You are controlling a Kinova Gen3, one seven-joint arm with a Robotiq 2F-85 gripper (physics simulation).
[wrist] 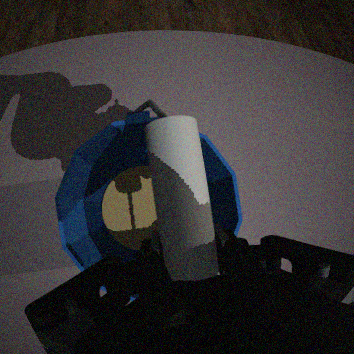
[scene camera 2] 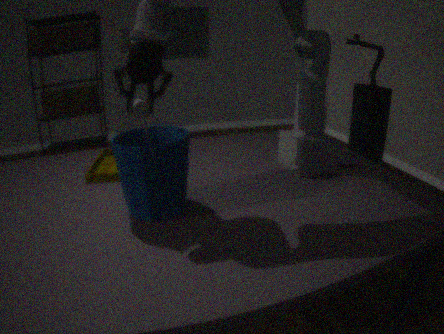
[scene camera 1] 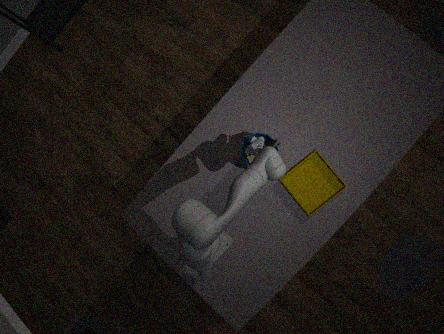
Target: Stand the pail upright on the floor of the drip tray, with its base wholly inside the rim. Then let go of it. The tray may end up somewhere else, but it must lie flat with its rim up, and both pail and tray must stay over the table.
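Frame: origin at the arm's base, x back, y left, z down, level; millimetres.
Seen in the pictures: gripper, between the fingertips: (wrist: 186, 239); arm's base, origin of its link: (scene camera 2: 307, 134).
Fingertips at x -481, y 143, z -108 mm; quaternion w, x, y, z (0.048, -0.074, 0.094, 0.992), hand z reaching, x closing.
Offsets run from my fingertips to a thing's top centre. Level surfaces: height alone.
The blue pail (scene camera 1: 244, 151) (scene camera 2: 155, 175) (wrist: 74, 205) stands upright on the table beside the yellow drip tray {dz +185, dx -78, dy -264 mm} (scene camera 1: 312, 184) (scene camera 2: 106, 169). The pail's white handle grip {dz -42, dx +7, dy +22 mm} (scene camera 1: 257, 143) (scene camera 2: 138, 102) (wrist: 182, 195) is raised above its rim. My gripper (scene camera 2: 140, 106) (wrist: 186, 239) is above the pail, pointing down, and is shut on the handle grip, with a finger on each side of it. The tray lies flat with its rim up. In the scene camera 2 view the pail hides part of the tray. In the scene camera 1 view the arm hides part of the pail.
The arm (scene camera 1: 245, 187) reaches over the table {dz +212 mm} (scene camera 1: 370, 90) from its base (scene camera 2: 312, 155) near one end. The tray lies near one long table edge, the pail nearer the opposite one. Off the table stand a shelf rack (scene camera 2: 103, 100) and a dark cabinet (scene camera 2: 370, 120).
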